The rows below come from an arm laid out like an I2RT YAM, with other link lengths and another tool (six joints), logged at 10 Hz.
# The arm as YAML. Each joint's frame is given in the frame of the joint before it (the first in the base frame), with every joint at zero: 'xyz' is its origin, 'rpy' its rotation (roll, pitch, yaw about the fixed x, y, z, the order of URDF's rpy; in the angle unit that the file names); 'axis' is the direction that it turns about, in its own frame. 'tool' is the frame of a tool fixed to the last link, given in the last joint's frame.
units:
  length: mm
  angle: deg
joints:
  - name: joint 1
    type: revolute
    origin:
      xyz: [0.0, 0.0, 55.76]
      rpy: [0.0, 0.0, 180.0]
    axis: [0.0, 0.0, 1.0]
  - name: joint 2
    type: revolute
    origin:
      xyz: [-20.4, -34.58, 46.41]
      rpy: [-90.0, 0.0, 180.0]
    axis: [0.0, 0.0, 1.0]
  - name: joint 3
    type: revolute
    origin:
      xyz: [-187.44, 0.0, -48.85]
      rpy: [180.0, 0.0, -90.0]
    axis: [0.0, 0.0, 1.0]
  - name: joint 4
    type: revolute
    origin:
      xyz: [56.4, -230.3, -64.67]
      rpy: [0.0, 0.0, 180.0]
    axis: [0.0, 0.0, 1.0]
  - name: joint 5
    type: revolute
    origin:
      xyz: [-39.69, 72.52, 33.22]
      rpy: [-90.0, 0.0, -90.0]
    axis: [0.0, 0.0, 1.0]
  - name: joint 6
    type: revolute
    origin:
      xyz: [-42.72, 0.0, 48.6]
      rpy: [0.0, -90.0, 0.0]
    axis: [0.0, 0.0, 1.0]
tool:
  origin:
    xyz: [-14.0, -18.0, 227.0]
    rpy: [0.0, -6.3, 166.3]
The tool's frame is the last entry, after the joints.
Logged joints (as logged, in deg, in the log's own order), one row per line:
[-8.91, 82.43, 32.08, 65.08, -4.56, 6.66]
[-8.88, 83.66, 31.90, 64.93, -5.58, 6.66]
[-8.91, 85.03, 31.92, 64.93, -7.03, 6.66]
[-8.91, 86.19, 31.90, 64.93, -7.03, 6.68]
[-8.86, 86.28, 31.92, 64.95, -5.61, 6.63]
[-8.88, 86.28, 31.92, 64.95, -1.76, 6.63]
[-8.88, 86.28, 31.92, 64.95, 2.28, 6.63]
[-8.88, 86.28, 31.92, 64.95, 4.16, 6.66]
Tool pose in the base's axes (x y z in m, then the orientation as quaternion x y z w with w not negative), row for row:
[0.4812, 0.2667, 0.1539, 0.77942, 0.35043, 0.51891, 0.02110]
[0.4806, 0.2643, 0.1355, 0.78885, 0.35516, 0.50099, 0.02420]
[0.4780, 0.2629, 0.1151, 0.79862, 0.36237, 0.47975, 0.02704]
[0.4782, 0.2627, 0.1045, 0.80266, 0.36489, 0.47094, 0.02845]
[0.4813, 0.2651, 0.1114, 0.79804, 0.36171, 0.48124, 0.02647]
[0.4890, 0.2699, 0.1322, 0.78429, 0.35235, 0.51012, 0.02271]
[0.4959, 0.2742, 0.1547, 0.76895, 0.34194, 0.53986, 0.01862]
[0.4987, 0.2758, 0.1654, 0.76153, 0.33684, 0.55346, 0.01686]
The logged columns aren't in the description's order. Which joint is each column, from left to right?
Columns, left to right: joint 6, joint 2, joint 1, joint 3, joint 4, joint 5.
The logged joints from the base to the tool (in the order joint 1, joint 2, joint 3, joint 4, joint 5, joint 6), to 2 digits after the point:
[32.08, 82.43, 65.08, -4.56, 6.66, -8.91]
[31.90, 83.66, 64.93, -5.58, 6.66, -8.88]
[31.92, 85.03, 64.93, -7.03, 6.66, -8.91]
[31.90, 86.19, 64.93, -7.03, 6.68, -8.91]
[31.92, 86.28, 64.95, -5.61, 6.63, -8.86]
[31.92, 86.28, 64.95, -1.76, 6.63, -8.88]
[31.92, 86.28, 64.95, 2.28, 6.63, -8.88]
[31.92, 86.28, 64.95, 4.16, 6.66, -8.88]

